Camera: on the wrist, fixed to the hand. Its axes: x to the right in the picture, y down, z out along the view.
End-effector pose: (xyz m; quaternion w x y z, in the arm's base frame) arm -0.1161 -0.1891 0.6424 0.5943 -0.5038 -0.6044 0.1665
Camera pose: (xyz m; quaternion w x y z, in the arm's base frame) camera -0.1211 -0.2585 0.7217 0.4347 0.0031 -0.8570 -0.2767
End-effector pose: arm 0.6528 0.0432 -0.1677 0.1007 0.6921 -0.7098 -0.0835
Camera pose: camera 0.7565 0.0548 -0.1522 0.0026 0.9623 -0.0567 -0.2662
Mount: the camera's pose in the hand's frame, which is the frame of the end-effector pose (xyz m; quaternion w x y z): -0.0134 -0.0958 -0.0420 0.7287 -0.0891 -0.1077 -0.6704
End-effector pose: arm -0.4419 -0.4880 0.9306 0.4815 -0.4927 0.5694 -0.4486
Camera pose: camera -0.4704 -0.4839 1.0320 0.0676 -0.8320 0.0727 -0.5459
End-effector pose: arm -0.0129 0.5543 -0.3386 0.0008 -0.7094 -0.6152 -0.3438
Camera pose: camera -0.1171 0.5481 -0.3535 0.3594 0.1416 0.8934 0.2295
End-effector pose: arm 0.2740 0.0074 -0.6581 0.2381 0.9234 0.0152 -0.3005
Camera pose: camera 0.2696 0.1127 -0.6622 0.0560 0.6092 0.6313 -0.4767
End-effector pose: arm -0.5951 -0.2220 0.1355 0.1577 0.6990 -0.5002 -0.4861
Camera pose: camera -0.5080 -0.1786 0.0948 0.2026 -0.7783 -0.1304 0.5798
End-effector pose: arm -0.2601 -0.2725 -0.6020 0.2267 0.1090 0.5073 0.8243
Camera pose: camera -0.2404 -0.2754 -0.7056 0.7821 -0.1921 0.3449 0.4821
